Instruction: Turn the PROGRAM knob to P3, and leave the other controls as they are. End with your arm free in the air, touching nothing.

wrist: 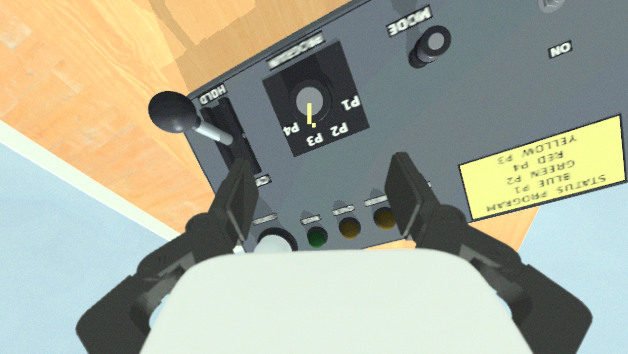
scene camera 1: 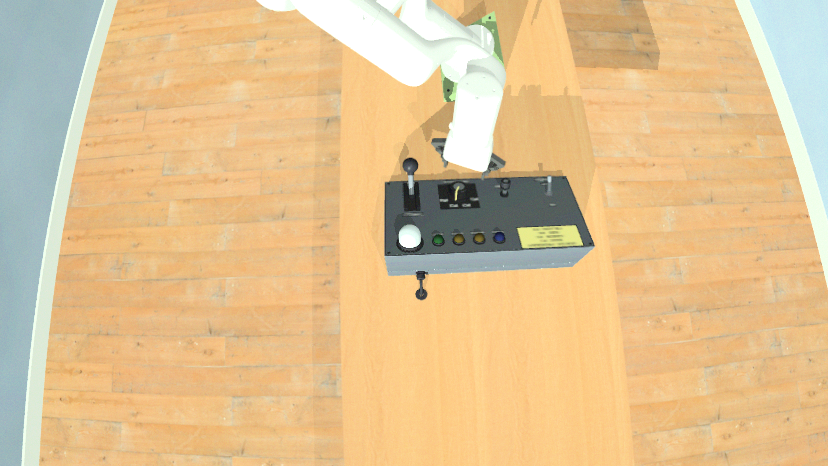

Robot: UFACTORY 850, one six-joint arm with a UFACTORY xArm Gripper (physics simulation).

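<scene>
The PROGRAM knob [scene camera 1: 458, 188] [wrist: 309, 101] is round with a grey top and stands on a black square plate [wrist: 350, 117]. In the wrist view its yellow pointer line and a small yellow dot point at the P3 label [wrist: 314, 140], between P4 and P2. My gripper [scene camera 1: 465, 167] [wrist: 320, 173] is open with nothing between its fingers. In the scene view it hangs near the console's back edge, behind the knob and a little to the right. The fingers appear apart from the knob and the panel; the hand partly hides the fingers in the scene view.
The console [scene camera 1: 486, 219] [wrist: 440, 120] carries a black-balled lever [scene camera 1: 410, 166] [wrist: 172, 111] left of the knob, a MODE knob [scene camera 1: 505, 185] [wrist: 434, 44] right of it, a metal toggle [scene camera 1: 549, 184], a white dome [scene camera 1: 409, 236] and several lamps. A small crank [scene camera 1: 421, 294] sticks out in front.
</scene>
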